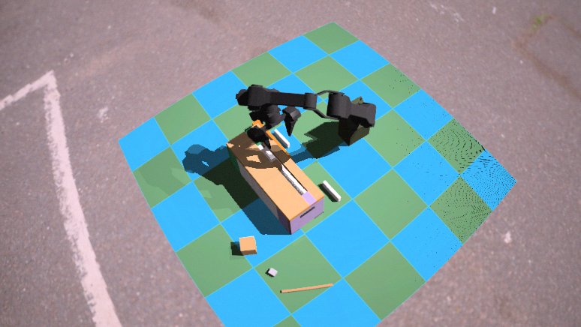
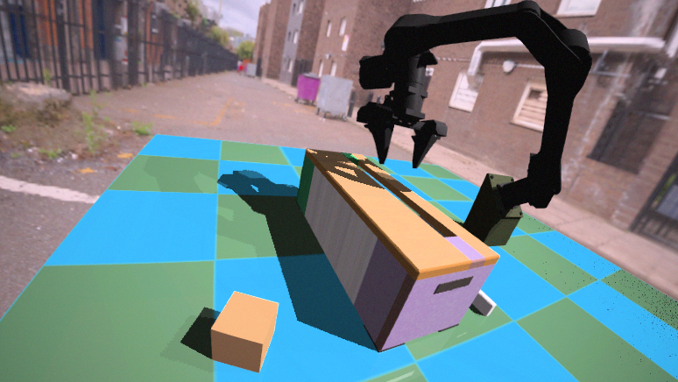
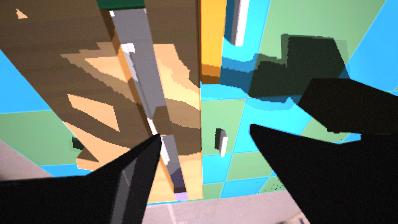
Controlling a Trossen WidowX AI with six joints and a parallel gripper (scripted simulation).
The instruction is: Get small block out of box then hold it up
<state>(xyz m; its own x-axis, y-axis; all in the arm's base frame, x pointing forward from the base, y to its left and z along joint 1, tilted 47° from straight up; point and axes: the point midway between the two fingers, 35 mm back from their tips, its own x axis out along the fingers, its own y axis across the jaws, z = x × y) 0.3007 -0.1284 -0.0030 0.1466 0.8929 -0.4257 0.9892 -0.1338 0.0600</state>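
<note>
Now: the block 5 cm ahead of my gripper tip, 3 cm to the left of it and 7 cm below it. Round my gripper tip: box: 4 cm ahead, 6 cm to the left, 9 cm below; thin wooden stick: 25 cm ahead, 43 cm to the left, 15 cm below.
</note>
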